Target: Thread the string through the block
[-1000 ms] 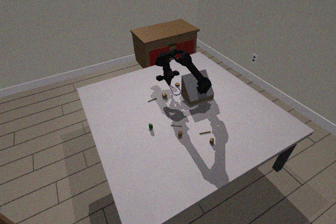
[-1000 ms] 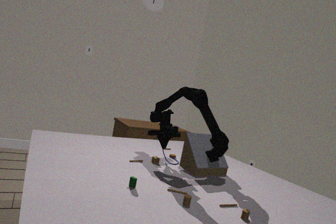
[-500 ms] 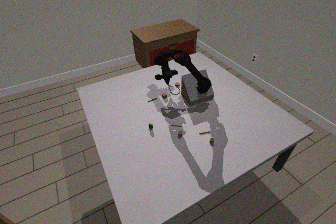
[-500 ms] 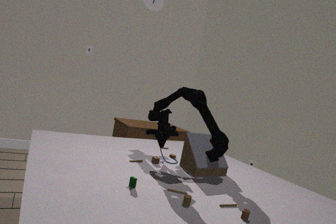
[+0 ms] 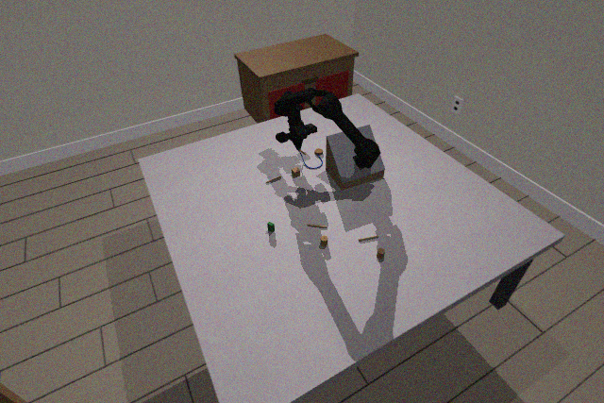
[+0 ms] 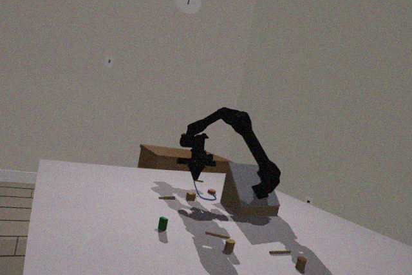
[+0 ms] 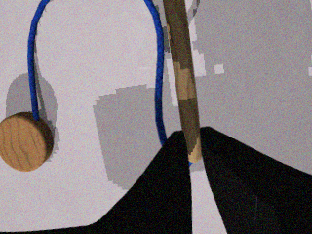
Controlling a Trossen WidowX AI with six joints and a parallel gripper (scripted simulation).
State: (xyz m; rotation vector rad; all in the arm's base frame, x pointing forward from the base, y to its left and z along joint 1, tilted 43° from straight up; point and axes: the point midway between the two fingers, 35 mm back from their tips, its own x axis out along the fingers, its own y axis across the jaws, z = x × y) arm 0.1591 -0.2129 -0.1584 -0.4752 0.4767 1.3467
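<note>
Right now my gripper tip is 80 mm to the right of the wooden block, 70 mm short of it and 50 mm above it. Round my gripper tip: green cube: 320 mm ahead, 310 mm to the left, 40 mm below; then round wooden button: 110 mm behind, 50 mm below, 10 mm to the left.
</note>
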